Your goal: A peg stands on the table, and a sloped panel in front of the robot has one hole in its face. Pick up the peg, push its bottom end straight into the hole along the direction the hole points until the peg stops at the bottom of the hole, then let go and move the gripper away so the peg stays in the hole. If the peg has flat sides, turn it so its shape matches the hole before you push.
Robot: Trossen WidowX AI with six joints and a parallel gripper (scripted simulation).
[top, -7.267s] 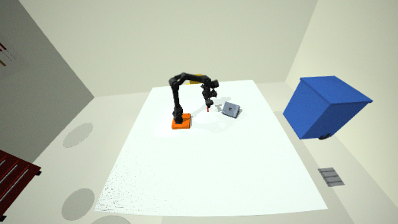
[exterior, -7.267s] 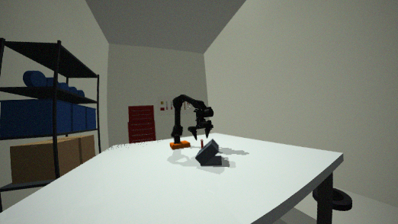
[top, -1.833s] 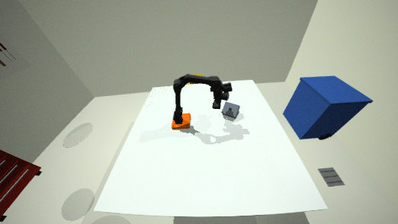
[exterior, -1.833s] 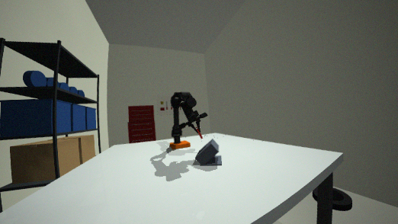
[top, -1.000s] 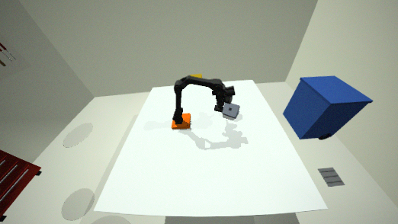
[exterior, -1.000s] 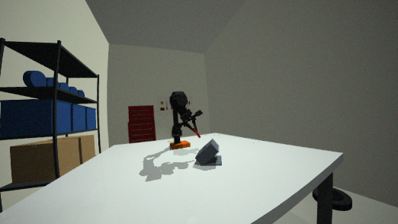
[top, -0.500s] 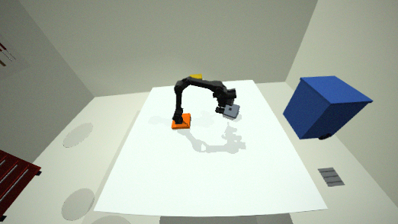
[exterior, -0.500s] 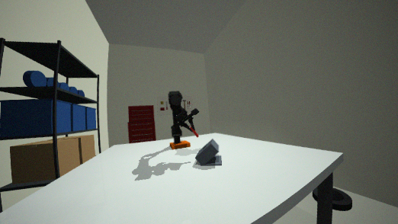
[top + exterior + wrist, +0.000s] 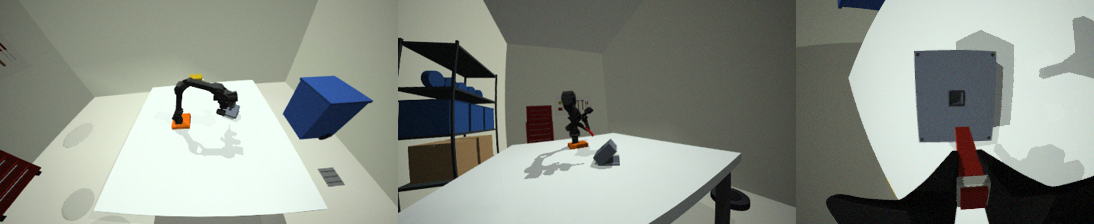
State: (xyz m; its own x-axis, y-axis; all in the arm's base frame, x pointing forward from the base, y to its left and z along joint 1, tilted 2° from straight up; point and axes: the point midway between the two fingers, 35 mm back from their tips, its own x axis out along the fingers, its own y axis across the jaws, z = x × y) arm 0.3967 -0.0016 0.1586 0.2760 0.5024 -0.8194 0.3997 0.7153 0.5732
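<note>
Now: gripper tip 120 mm above the grey sloped panel, 70 mm to the right of it and 60 mm short of it. Round my gripper tip: red square-sided peg: 10 mm to the right, 10 mm above.
</note>
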